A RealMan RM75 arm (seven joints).
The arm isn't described. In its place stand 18 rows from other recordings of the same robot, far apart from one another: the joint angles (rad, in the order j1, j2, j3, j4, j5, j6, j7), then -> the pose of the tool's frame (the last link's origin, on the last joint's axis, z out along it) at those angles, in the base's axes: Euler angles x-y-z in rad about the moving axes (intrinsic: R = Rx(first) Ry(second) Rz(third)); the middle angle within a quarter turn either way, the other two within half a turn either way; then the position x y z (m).
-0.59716 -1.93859 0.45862 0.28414 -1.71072 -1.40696 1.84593 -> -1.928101 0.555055 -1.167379 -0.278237 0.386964 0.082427
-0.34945 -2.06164 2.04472 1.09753 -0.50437 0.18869 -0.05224 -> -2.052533 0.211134 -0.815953 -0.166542 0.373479 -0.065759
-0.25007 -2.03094 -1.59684 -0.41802 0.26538 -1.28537 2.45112 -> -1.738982 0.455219 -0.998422 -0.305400 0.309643 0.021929
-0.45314 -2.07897 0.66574 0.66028 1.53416 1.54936 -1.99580 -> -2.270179 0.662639 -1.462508 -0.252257 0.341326 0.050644
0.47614 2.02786 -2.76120 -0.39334 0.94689 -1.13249 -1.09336 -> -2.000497 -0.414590 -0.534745 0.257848 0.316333 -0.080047
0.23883 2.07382 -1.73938 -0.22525 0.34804 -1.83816 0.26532 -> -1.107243 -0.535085 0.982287 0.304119 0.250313 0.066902
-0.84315 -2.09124 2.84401 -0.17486 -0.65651 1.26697 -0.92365 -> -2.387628 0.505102 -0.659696 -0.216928 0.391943 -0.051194
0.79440 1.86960 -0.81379 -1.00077 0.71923 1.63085 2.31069 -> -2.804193 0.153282 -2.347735 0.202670 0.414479 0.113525
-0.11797 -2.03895 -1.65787 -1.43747 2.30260 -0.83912 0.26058 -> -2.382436 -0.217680 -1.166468 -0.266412 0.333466 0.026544
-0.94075 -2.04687 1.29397 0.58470 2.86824 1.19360 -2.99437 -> -2.916272 -0.749203 -1.121642 -0.242296 0.410585 -0.031697
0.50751 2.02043 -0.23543 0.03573 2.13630 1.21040 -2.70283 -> -1.469714 -0.026850 1.009989 0.360893 0.344051 0.045974
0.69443 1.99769 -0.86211 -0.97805 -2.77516 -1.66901 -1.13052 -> -3.064070 0.448304 -2.474113 0.274974 0.359162 0.059737
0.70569 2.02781 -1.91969 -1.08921 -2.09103 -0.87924 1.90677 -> -2.882430 0.089964 -0.186532 0.119433 0.357277 -0.111111
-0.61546 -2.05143 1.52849 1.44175 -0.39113 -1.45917 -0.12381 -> -2.680589 -0.549443 -1.032262 -0.163309 0.371756 0.007471
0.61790 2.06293 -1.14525 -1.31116 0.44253 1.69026 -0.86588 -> -2.948482 0.497821 0.572738 0.216568 0.356129 0.043737
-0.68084 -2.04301 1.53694 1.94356 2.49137 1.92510 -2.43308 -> -2.841243 -0.397935 0.066237 -0.059336 0.293687 0.037934
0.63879 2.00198 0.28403 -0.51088 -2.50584 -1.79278 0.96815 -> -2.392956 -0.552476 0.553114 0.294971 0.322779 0.056685
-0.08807 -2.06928 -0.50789 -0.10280 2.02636 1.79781 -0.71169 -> -1.368878 0.288002 -1.333659 -0.355945 0.180826 0.029389
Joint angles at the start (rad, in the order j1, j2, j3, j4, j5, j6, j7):
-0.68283, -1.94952, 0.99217, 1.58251, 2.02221, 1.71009, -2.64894
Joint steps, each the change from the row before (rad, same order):
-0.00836, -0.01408, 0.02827, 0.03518, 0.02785, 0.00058, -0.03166
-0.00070, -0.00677, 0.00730, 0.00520, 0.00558, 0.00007, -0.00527
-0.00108, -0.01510, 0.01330, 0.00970, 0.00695, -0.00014, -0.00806
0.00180, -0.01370, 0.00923, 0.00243, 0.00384, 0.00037, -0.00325
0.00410, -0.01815, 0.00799, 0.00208, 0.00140, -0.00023, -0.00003
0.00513, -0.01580, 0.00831, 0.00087, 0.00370, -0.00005, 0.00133
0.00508, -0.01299, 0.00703, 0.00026, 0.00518, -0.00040, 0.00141
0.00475, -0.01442, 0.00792, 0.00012, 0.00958, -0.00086, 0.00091
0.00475, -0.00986, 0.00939, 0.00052, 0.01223, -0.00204, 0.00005
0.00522, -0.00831, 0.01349, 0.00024, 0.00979, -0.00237, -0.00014
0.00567, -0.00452, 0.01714, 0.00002, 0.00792, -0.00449, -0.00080
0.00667, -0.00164, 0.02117, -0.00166, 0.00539, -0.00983, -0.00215
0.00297, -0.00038, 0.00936, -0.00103, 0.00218, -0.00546, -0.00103
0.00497, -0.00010, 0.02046, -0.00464, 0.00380, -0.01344, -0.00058
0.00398, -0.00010, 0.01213, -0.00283, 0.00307, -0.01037, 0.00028
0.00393, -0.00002, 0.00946, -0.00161, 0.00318, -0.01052, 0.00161
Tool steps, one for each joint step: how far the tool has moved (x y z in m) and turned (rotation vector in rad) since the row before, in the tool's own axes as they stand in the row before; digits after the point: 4 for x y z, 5 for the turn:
0.0028, 0.0083, 0.0063, 0.00916, -0.01923, 0.01083
-0.0002, 0.0022, 0.0026, -0.00256, -0.00483, 0.00015
-0.0003, 0.0050, 0.0053, -0.00977, -0.00633, 0.00145
-0.0017, 0.0033, 0.0047, -0.01138, -0.00564, -0.00363
-0.0023, 0.0039, 0.0054, -0.01634, -0.00249, -0.00452
-0.0028, 0.0029, 0.0049, -0.01245, -0.00489, -0.00445
-0.0026, 0.0020, 0.0041, -0.00817, -0.00495, -0.00466
-0.0028, 0.0019, 0.0046, -0.00587, -0.00669, -0.00547
-0.0026, 0.0008, 0.0037, 0.00073, -0.00879, -0.00402
-0.0027, 0.0013, 0.0040, -0.00140, -0.01110, -0.00182
-0.0025, 0.0012, 0.0038, -0.00001, -0.01219, 0.00034
-0.0023, 0.0008, 0.0039, 0.00087, -0.01087, 0.00002
-0.0009, 0.0002, 0.0017, 0.00089, -0.00391, -0.00018
-0.0016, 0.0003, 0.0039, 0.00127, -0.00779, 0.00112
-0.0010, -0.0002, 0.0023, 0.00269, -0.00296, 0.00020
-0.0007, -0.0004, 0.0016, 0.00426, -0.00032, 0.00125

